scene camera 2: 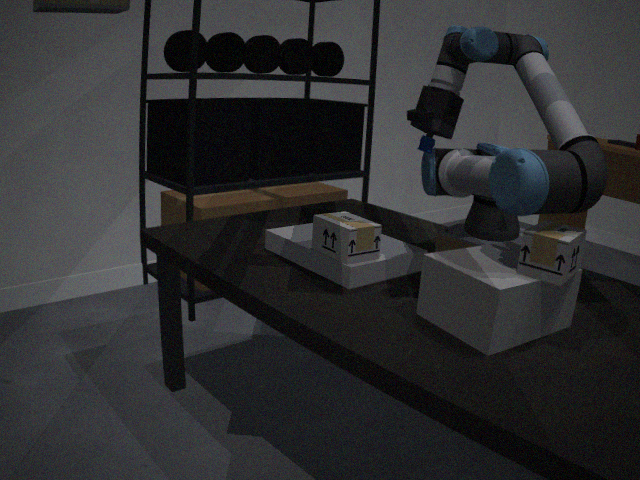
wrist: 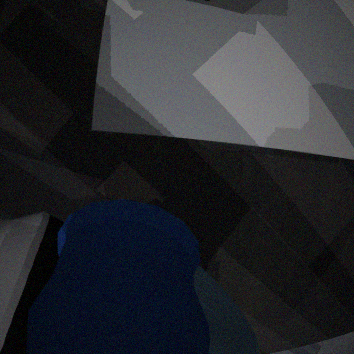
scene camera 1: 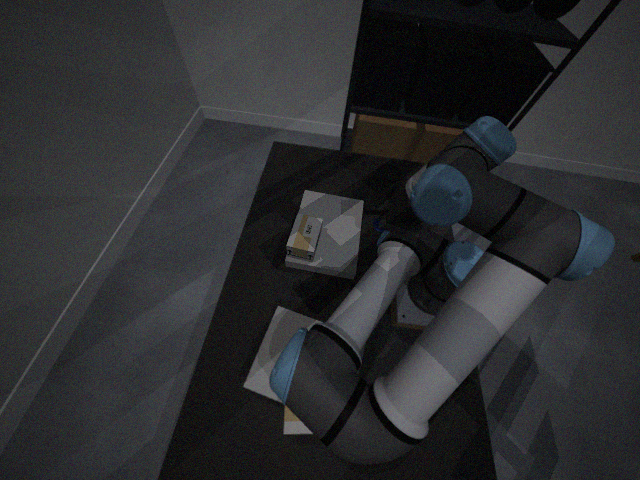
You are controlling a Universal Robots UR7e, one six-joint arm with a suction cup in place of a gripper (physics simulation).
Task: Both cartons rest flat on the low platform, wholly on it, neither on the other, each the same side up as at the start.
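Places are measured from the arm's base along level axes (x ahead, y left, z up), in centimetres.
Pixels of known places: end effector, tool point: [scene camera 2: 424, 151] [wrist: 126, 258]; arm's base, origin of the base link: [scene camera 2: 491, 231] [scene camera 1: 431, 291].
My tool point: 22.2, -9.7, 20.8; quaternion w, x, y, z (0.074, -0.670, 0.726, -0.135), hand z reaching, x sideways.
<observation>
For each thing: its top centre in the pictures, then the offset to it from my tool point, as dx, dy, dz. Level surfaces: height alone.
- low grey platform, middle of its top: [wrist: 257, 35] [scene camera 2: 344, 239] [scene camera 1: 327, 227] +11.1, -13.1, -22.7
- taller grey block, middle of its top: [scene camera 2: 506, 262] [scene camera 1: 308, 361] +16.1, +31.1, -15.5
- dark table, its level: dz -27.5
One carton [scene camera 1: 305, 238] [scene camera 2: 338, 238], white with tan tape and up arrows, lies flat on the low grey platform [scene camera 1: 343, 229] [scene camera 2: 382, 272] [wrist: 230, 95], right at a corner and close to its edges. The other carton [scene camera 1: 297, 425] [scene camera 2: 544, 254], also with arrows up, is on the taller grey block [scene camera 1: 268, 356] [scene camera 2: 457, 299] and sticks out past one of its edges; the arm hides much of it in scene camera 1. My blue suction cup [scene camera 1: 378, 223] [scene camera 2: 426, 143] [wrist: 122, 275] hangs in the air to one side of the low platform, holding nothing, apart from both cartons.
The dark table [scene camera 1: 227, 330] [scene camera 2: 361, 330] bears the platform, the block and my arm's base [scene camera 2: 491, 222]. A dark shelf rack [scene camera 2: 190, 206] stands behind the table, with brown boxes [scene camera 1: 385, 136] [scene camera 2: 268, 200] low down. My bent forearm and elbow hang over the block.
</observation>
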